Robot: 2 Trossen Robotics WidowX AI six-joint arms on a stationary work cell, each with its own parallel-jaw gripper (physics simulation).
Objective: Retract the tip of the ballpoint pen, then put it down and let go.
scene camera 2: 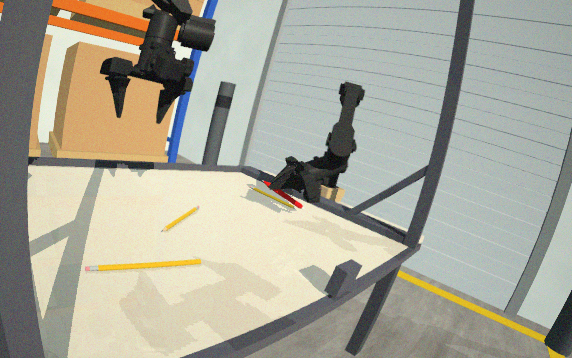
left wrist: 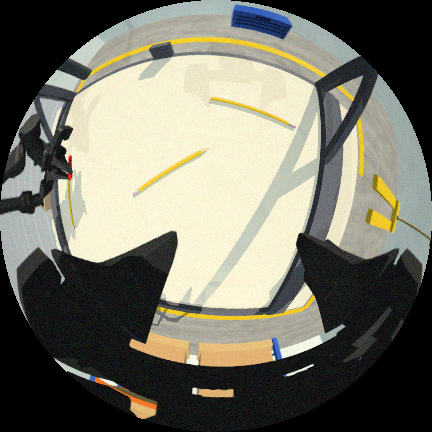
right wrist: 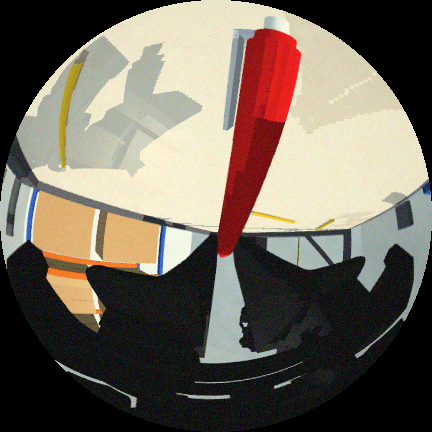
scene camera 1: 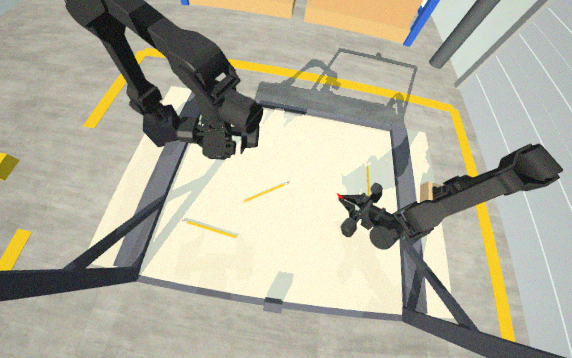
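Seen in the pictures: left gripper, fingertip midpoint: (scene camera 2: 139, 120) (left wrist: 240, 238); right gripper, fingertip midpoint: (scene camera 2: 268, 186) (left wrist: 71, 175) (right wrist: 224, 240) (scene camera 1: 339, 197); left arm's base, link origin: (scene camera 1: 157, 116); right arm's base, link origin: (scene camera 2: 327, 185) (left wrist: 41, 197) (scene camera 1: 440, 196).
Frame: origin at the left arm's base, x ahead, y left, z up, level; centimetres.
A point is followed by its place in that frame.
The red ballpoint pen (scene camera 1: 340, 196) @[z -2.5, x 54.0, y -43.0 cm] (scene camera 2: 286, 195) @[z -4.9, x 56.3, y -47.6 cm] (left wrist: 70, 161) @[z -5.7, x 56.5, y -48.2 cm] (right wrist: 265, 95) is held above the table near its right side in scene camera 1. Its white button (right wrist: 276, 23) and grey clip (right wrist: 234, 80) are at the end away from the fingers. Its other end is between the fingertips of my right gripper (right wrist: 226, 244) @[z -3.6, x 54.1, y -43.0 cm], which is shut on it. No writing point shows there, and I cannot tell whether the tip is out. My left gripper (scene camera 2: 139, 119) @[z 8.3, x 21.8, y -25.1 cm] (left wrist: 240, 238) @[z 8.3, x 21.8, y -25.1 cm] is open and empty, high above the table's far left part in scene camera 1.
Three yellow pencils lie on the table: one in the middle (scene camera 1: 266, 192) @[z -10.0, x 31.6, y -33.3 cm] (scene camera 2: 180, 219) @[z -10.1, x 29.8, y -33.6 cm] (left wrist: 170, 171) @[z -10.1, x 30.3, y -32.8 cm], one farther left (scene camera 1: 210, 228) @[z -10.0, x 10.9, y -40.9 cm] (scene camera 2: 145, 265) @[z -10.1, x 9.9, y -40.9 cm] (left wrist: 252, 110) @[z -10.1, x 11.1, y -40.8 cm] and one beside the right gripper (scene camera 1: 368, 179) (scene camera 2: 272, 197) @[z -3.6, x 54.1, y -43.0 cm] (right wrist: 63, 115). A small dark block (scene camera 1: 273, 303) @[z -5.0, x 25.2, y -66.6 cm] (scene camera 2: 343, 278) @[z -6.3, x 22.2, y -67.4 cm] stands at the near edge.
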